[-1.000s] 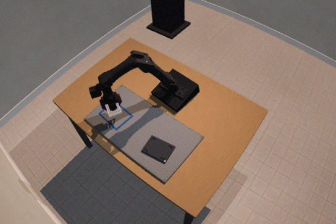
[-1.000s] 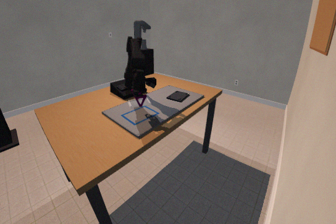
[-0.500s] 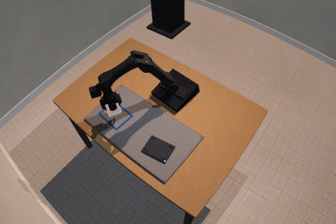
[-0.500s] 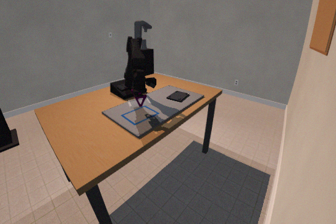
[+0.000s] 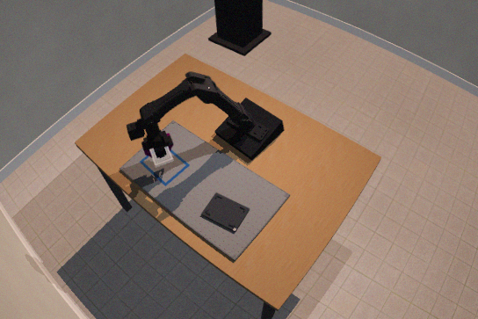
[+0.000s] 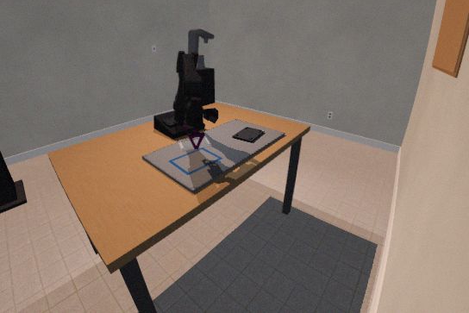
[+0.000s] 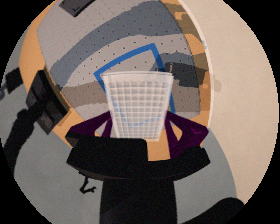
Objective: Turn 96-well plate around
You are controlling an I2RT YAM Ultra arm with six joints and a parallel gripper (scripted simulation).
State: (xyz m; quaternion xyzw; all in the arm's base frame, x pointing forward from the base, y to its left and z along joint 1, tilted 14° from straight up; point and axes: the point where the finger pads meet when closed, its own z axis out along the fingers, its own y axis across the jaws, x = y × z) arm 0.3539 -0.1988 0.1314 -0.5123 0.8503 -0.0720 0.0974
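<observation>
Right now my hand is right at the white 96-well plate. Also, from my hand: white A1 label (46 cm to the left, 7 cm below, 6 cm ahead); dark plate nest N1 (38 cm to the left, 8 cm below, 2 cm ahead).
</observation>
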